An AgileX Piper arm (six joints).
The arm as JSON. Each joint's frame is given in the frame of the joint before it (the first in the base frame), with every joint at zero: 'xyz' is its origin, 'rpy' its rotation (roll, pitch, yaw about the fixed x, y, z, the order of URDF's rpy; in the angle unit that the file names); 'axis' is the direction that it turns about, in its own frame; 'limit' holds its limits. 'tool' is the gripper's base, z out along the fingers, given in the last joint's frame.
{
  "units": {
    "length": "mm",
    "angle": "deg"
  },
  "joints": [
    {
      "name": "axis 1",
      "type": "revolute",
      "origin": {
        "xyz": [
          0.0,
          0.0,
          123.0
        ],
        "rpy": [
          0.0,
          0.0,
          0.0
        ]
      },
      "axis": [
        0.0,
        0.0,
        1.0
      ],
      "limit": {
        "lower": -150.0,
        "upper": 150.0
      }
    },
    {
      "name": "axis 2",
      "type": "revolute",
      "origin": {
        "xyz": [
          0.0,
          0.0,
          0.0
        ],
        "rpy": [
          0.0,
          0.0,
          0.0
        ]
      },
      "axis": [
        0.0,
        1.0,
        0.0
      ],
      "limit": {
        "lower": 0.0,
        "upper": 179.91
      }
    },
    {
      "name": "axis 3",
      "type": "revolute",
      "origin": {
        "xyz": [
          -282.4,
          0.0,
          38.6
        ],
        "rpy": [
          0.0,
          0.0,
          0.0
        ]
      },
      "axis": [
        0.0,
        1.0,
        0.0
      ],
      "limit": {
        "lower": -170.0,
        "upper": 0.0
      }
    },
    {
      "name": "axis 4",
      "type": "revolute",
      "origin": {
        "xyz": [
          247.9,
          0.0,
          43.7
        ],
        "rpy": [
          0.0,
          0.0,
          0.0
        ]
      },
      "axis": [
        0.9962,
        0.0,
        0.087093
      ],
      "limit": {
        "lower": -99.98,
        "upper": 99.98
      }
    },
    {
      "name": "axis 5",
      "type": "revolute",
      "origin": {
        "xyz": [
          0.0,
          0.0,
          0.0
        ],
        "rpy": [
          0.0,
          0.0,
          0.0
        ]
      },
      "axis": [
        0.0,
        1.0,
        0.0
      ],
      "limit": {
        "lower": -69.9,
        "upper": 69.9
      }
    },
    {
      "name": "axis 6",
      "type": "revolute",
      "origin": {
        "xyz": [
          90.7,
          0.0,
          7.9
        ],
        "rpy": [
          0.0,
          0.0,
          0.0
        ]
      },
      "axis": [
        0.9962,
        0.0,
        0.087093
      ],
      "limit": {
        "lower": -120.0,
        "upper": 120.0
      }
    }
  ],
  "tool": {
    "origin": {
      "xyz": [
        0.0,
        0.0,
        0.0
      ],
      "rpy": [
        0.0,
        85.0,
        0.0
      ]
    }
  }
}
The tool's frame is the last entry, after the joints.
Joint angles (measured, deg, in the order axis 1, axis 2, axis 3, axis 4, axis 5, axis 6), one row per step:
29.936 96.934 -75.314 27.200 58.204 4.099
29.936 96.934 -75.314 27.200 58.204 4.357
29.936 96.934 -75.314 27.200 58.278 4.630
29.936 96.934 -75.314 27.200 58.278 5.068
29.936 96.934 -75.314 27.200 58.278 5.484
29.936 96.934 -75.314 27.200 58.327 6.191
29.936 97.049 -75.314 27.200 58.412 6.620
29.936 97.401 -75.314 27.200 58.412 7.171
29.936 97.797 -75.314 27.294 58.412 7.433
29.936 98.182 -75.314 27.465 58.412 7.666
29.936 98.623 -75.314 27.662 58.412 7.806
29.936 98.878 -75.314 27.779 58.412 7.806
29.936 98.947 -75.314 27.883 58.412 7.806
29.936 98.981 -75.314 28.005 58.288 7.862
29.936 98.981 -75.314 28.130 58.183 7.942
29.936 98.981 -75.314 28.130 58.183 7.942
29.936 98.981 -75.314 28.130 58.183 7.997
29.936 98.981 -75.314 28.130 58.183 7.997
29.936 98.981 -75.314 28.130 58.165 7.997
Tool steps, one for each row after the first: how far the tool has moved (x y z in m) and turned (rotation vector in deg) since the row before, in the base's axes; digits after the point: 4 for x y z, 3 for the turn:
0.0000 0.0000 0.0000 0.015 0.124 -0.226
-0.0001 0.0000 0.0000 -0.009 0.193 -0.207
0.0000 0.0000 0.0000 0.024 0.210 -0.383
0.0000 0.0000 0.0000 0.023 0.200 -0.364
-0.0001 0.0000 0.0000 0.022 0.380 -0.597
0.0001 0.0001 -0.0007 -0.063 0.376 -0.339
0.0008 0.0004 -0.0021 -0.149 0.568 -0.483
0.0008 0.0006 -0.0023 -0.108 0.512 -0.258
0.0007 0.0007 -0.0022 -0.042 0.525 -0.257
0.0008 0.0007 -0.0026 -0.053 0.542 -0.184
0.0005 0.0004 -0.0015 -0.031 0.276 -0.037
0.0001 0.0002 -0.0004 0.051 0.109 -0.033
0.0002 0.0002 -0.0001 0.123 0.009 -0.143
0.0001 0.0002 0.0001 0.137 0.009 -0.157
0.0000 0.0000 0.0000 0.000 0.000 0.000
0.0000 0.0000 0.0000 0.001 0.026 -0.048
0.0000 0.0000 0.0000 0.000 0.000 0.000
0.0000 0.0000 0.0000 0.006 -0.015 -0.008

